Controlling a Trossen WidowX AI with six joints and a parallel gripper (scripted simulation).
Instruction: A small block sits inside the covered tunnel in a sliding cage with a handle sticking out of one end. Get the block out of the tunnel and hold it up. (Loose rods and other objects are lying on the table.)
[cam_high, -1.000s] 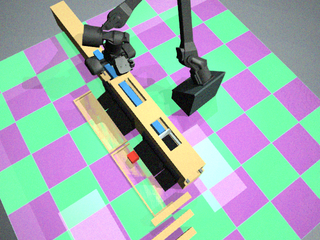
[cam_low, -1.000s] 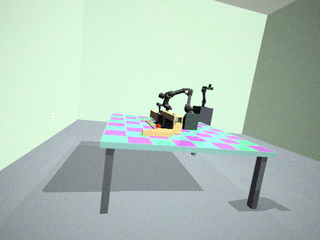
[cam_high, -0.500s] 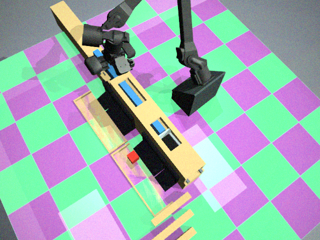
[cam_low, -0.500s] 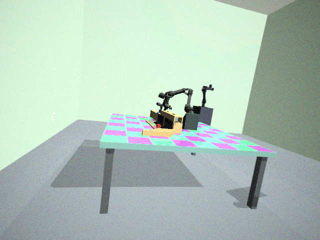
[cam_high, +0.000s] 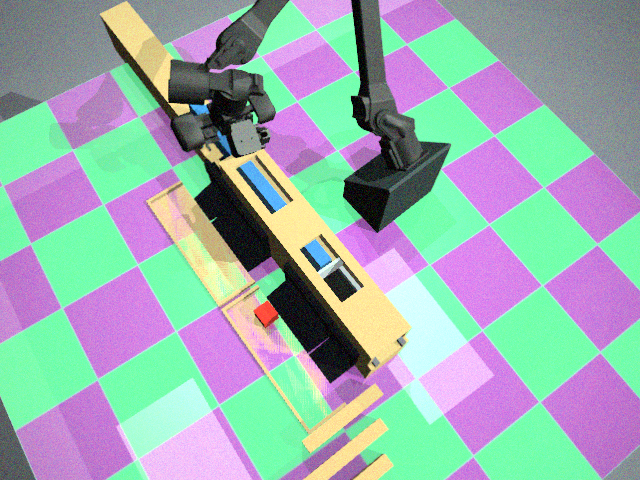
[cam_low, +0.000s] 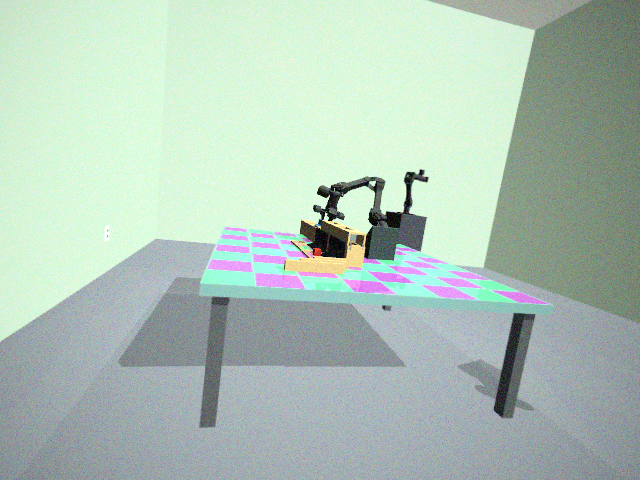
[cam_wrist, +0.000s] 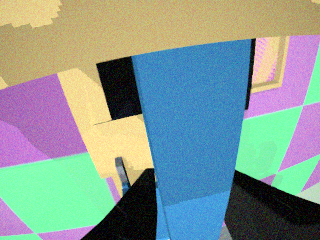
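My gripper tip is 30 mm short of the tan covered tunnel, 50 mm to the right of it and 50 mm above it. The rest, counted from my gripper tip: small red block (140 mm ahead, 310 mm to the left, 100 mm below).
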